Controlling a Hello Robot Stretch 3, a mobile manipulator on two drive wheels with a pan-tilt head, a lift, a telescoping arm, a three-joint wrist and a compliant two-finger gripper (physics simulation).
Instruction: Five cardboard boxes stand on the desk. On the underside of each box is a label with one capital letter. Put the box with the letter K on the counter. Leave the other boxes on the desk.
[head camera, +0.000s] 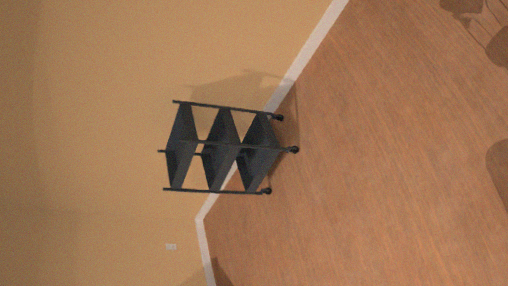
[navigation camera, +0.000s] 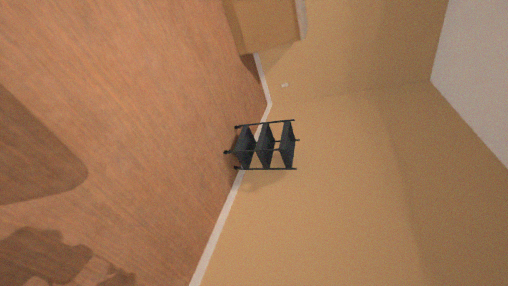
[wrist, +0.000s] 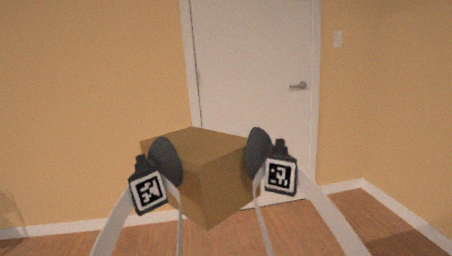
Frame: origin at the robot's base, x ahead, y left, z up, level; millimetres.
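Seen in the pictures: gripper, between the fingertips: (wrist: 209, 149).
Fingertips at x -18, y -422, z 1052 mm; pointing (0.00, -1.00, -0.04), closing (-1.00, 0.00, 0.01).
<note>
A point is followed by its place in that frame.
A brown cardboard box (wrist: 205, 175) @[x -14, y -378, z 1052 mm] is held between the two dark rubber fingertips of my gripper (wrist: 209, 149) @[x -18, y -422, z 1052 mm] in the wrist view, with a corner turned toward the camera. The gripper is shut on it. The box is in the air in front of a door. Its underside and label are hidden. The counter (navigation camera: 265, 25) @[x 2793, y -172, z 483 mm] shows in part at the top of the navigation view, with tan cabinet fronts and a pale top edge. The desk and the other boxes do not show in these views.
A black three-tier cart (head camera: 260, 147) @[x 1596, y -1168, z 282 mm] (navigation camera: 262, 150) @[x 1595, y -1172, z 488 mm] stands by the wall near the room corner, beyond the counter's end. A white door (wrist: 250, 65) @[x -326, y -1697, z 1077 mm] with a lever handle is behind the held box. Dark shadows fall on the wooden floor (head camera: 380, 175) @[x 1058, y -669, z 1 mm] (navigation camera: 150, 100) @[x 1108, y -281, z 1 mm].
</note>
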